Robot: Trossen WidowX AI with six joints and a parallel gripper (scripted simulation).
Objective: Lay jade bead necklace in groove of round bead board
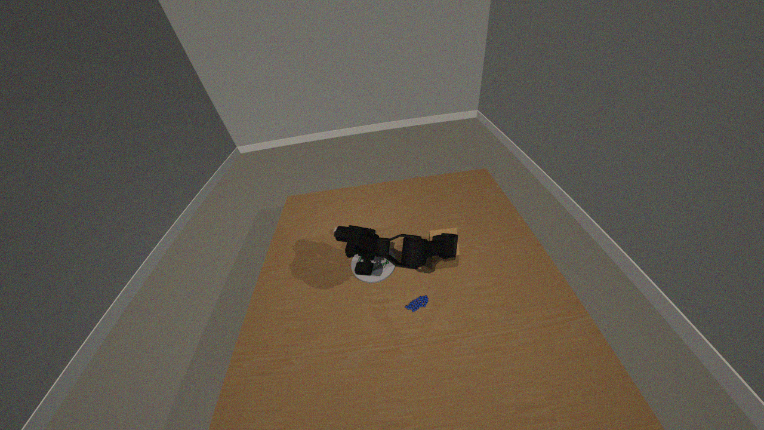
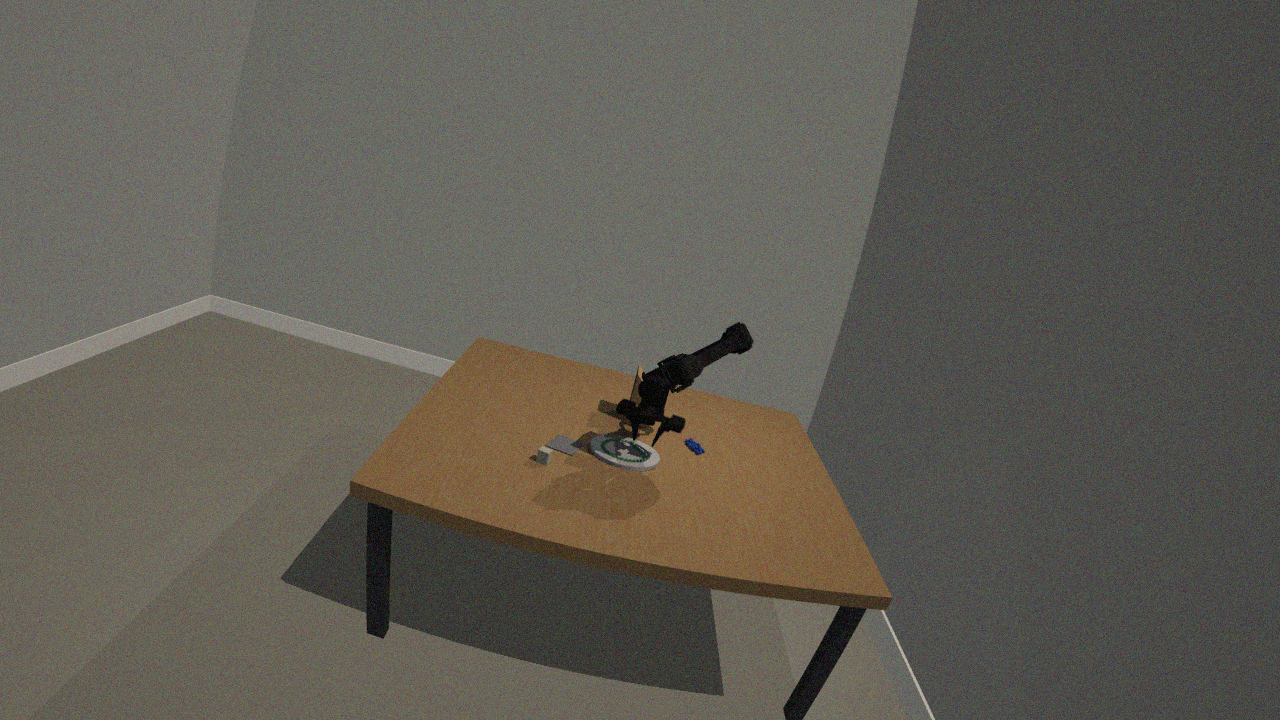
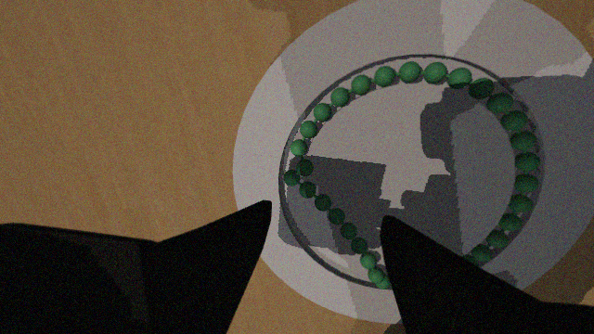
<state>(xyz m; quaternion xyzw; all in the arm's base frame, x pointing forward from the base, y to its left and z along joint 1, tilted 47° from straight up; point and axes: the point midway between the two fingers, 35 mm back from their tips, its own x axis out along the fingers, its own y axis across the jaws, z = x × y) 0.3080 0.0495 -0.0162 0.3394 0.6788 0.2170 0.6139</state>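
The round bead board is 40 mm to the right of my gripper tip and 40 mm below it. From my gripper tip the other things lie so: pale block: 180 mm ahead, 250 mm to the right, 30 mm below; flat grey plate: 40 mm ahead, 210 mm to the right, 50 mm below.
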